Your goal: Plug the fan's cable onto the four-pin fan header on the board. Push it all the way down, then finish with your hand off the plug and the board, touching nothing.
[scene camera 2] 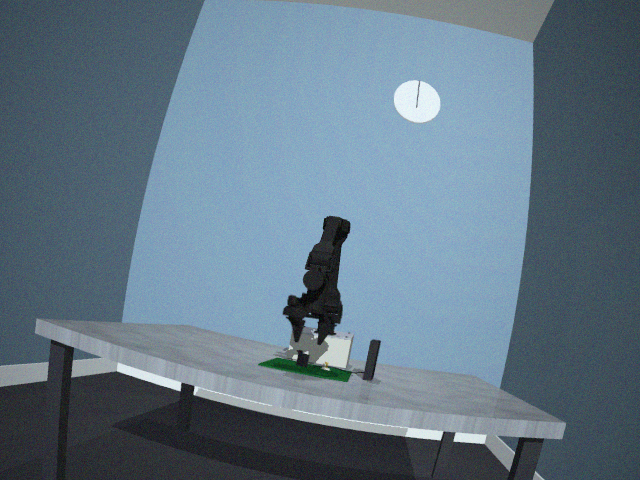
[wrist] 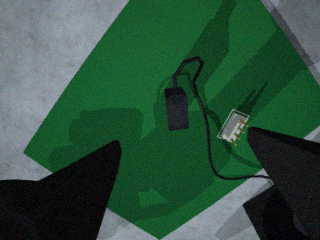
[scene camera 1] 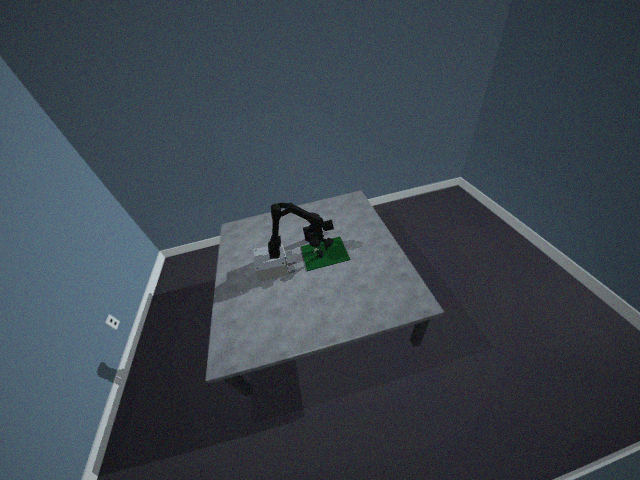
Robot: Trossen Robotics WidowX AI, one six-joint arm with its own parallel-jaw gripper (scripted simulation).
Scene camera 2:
my gripper: 307,343
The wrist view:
my gripper: 182,140
fan cable plug: 176,104
